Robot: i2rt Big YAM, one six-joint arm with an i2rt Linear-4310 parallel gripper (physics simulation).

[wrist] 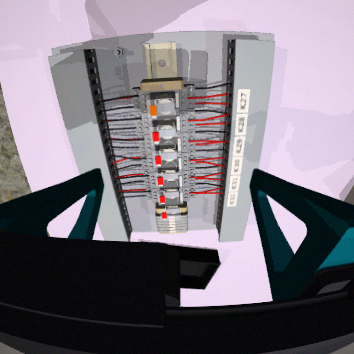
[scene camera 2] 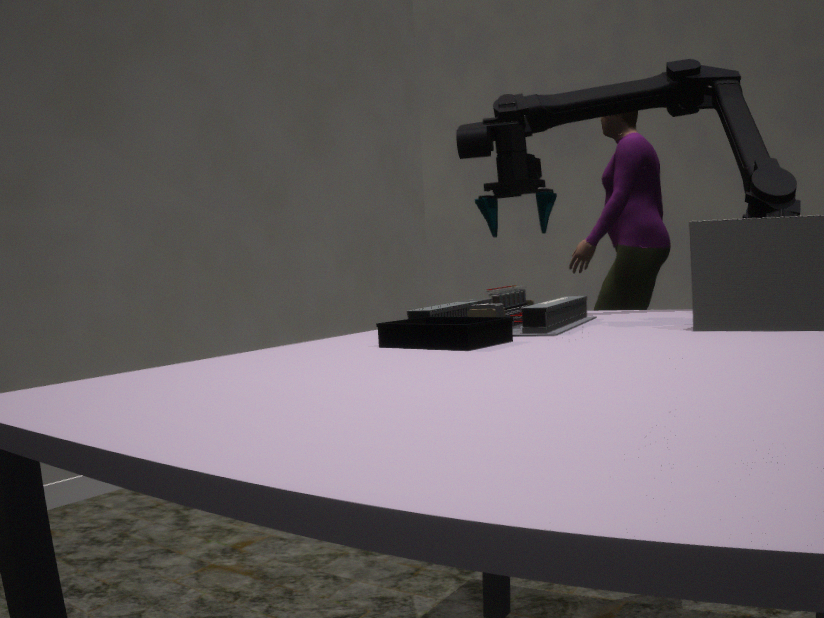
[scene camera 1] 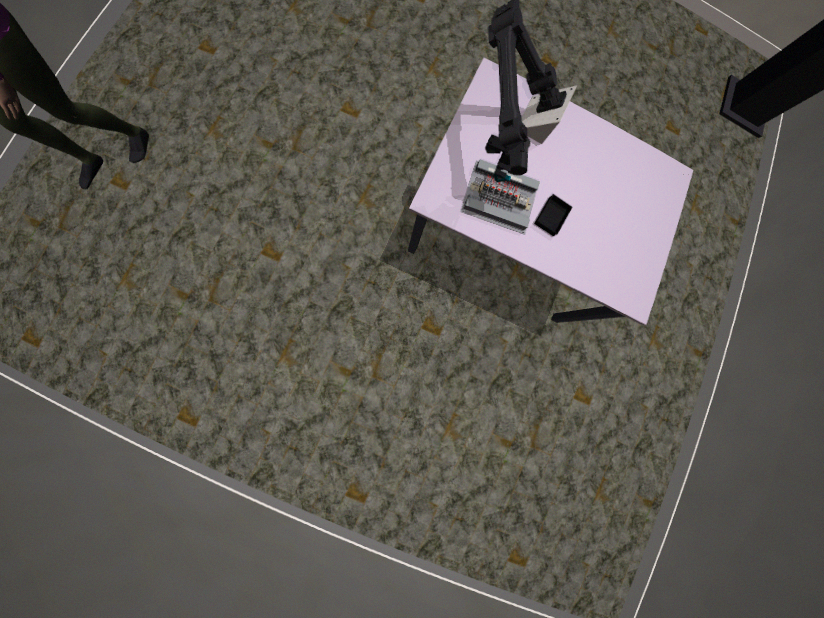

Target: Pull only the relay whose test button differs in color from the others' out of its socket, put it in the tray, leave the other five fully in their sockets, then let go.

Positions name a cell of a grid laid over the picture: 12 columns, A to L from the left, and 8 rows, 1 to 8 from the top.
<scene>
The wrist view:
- my gripper: F4
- grey panel: G2
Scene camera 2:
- my gripper: H4
</scene>
